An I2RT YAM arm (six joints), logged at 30 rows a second.
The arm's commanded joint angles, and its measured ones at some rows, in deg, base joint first. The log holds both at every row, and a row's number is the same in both.
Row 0, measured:
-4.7, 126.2, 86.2, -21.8, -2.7, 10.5
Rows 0 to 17, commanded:
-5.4, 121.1, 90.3, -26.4, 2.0, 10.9
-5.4, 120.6, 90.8, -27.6, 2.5, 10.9
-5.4, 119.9, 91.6, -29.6, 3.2, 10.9
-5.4, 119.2, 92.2, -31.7, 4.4, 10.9
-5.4, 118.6, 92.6, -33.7, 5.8, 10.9
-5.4, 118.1, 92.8, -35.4, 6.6, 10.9
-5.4, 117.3, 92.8, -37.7, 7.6, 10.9
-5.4, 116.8, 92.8, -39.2, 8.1, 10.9
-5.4, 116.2, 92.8, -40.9, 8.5, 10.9
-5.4, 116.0, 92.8, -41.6, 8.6, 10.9
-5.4, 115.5, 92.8, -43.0, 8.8, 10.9
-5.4, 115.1, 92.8, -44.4, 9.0, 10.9
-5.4, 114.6, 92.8, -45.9, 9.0, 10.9
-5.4, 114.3, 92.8, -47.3, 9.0, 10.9
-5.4, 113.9, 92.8, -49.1, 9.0, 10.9
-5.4, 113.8, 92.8, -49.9, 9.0, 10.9
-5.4, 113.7, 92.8, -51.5, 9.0, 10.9
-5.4, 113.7, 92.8, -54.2, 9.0, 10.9
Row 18, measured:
-4.9, 116.5, 91.5, -51.7, 7.6, 10.6
